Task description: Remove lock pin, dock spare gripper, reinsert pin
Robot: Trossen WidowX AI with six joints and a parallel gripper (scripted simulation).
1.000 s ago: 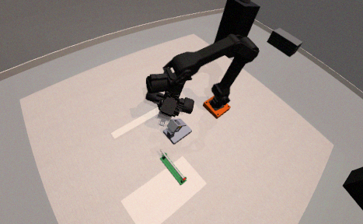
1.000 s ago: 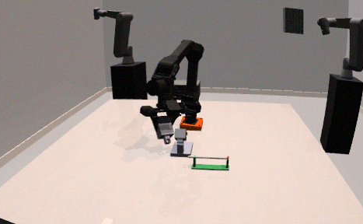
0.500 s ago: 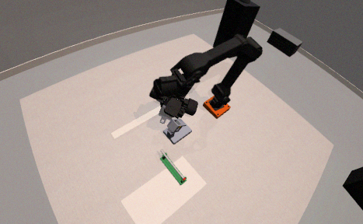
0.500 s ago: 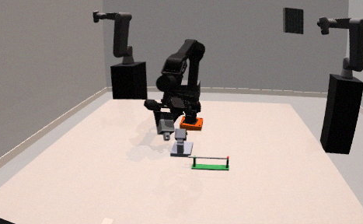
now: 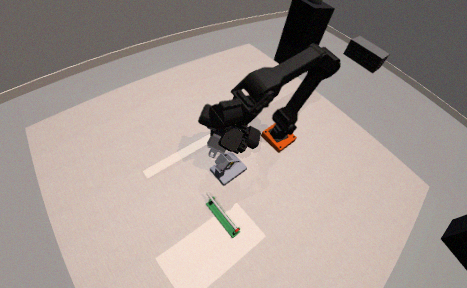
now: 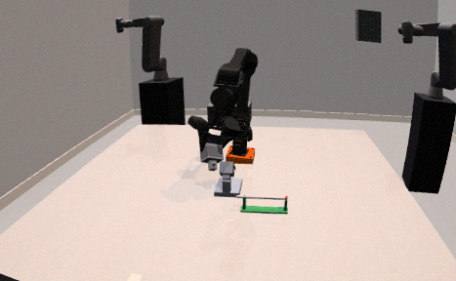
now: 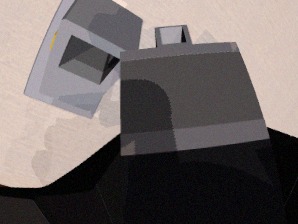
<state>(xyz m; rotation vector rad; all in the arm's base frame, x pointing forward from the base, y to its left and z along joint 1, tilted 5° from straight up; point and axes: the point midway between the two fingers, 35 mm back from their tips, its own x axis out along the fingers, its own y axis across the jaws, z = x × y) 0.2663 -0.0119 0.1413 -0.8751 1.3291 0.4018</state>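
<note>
Right now my gripper tip is 10 mm past the grey mount, 60 mm to the right of it and 80 mm above it. Also, from my gripper tip: spare gripper: 10 mm ahead, 10 mm to the left; green pin rest: 80 mm ahead, 200 mm to the left, 110 mm below.
</note>
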